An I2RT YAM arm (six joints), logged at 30 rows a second.
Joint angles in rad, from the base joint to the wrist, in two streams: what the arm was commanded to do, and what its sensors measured. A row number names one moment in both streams.
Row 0, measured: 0.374 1.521 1.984 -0.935 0.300 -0.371
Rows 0 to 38, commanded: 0.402 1.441 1.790 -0.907 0.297 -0.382; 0.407 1.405 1.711 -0.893 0.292 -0.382; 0.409 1.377 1.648 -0.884 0.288 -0.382; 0.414 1.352 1.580 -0.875 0.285 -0.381; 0.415 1.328 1.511 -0.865 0.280 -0.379; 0.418 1.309 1.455 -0.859 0.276 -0.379; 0.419 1.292 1.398 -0.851 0.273 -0.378; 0.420 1.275 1.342 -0.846 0.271 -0.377; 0.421 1.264 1.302 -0.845 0.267 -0.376; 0.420 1.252 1.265 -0.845 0.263 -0.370; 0.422 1.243 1.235 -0.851 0.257 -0.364; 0.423 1.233 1.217 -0.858 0.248 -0.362; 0.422 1.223 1.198 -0.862 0.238 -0.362; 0.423 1.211 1.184 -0.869 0.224 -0.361; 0.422 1.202 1.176 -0.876 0.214 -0.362; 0.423 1.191 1.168 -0.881 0.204 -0.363; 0.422 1.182 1.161 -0.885 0.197 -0.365; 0.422 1.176 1.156 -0.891 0.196 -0.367; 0.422 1.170 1.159 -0.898 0.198 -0.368; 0.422 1.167 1.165 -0.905 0.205 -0.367; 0.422 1.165 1.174 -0.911 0.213 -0.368; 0.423 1.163 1.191 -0.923 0.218 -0.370; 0.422 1.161 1.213 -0.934 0.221 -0.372; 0.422 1.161 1.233 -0.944 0.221 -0.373; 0.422 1.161 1.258 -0.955 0.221 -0.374; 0.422 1.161 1.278 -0.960 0.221 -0.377; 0.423 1.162 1.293 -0.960 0.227 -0.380; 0.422 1.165 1.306 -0.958 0.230 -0.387; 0.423 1.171 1.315 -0.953 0.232 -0.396; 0.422 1.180 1.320 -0.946 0.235 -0.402; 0.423 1.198 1.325 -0.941 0.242 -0.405; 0.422 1.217 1.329 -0.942 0.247 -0.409; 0.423 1.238 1.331 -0.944 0.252 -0.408; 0.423 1.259 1.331 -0.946 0.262 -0.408; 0.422 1.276 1.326 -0.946 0.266 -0.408; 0.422 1.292 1.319 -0.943 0.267 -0.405; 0.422 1.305 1.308 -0.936 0.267 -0.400; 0.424 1.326 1.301 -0.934 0.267 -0.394; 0.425 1.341 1.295 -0.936 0.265 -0.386
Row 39, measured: 0.417 1.308 1.309 -0.918 0.252 -0.393
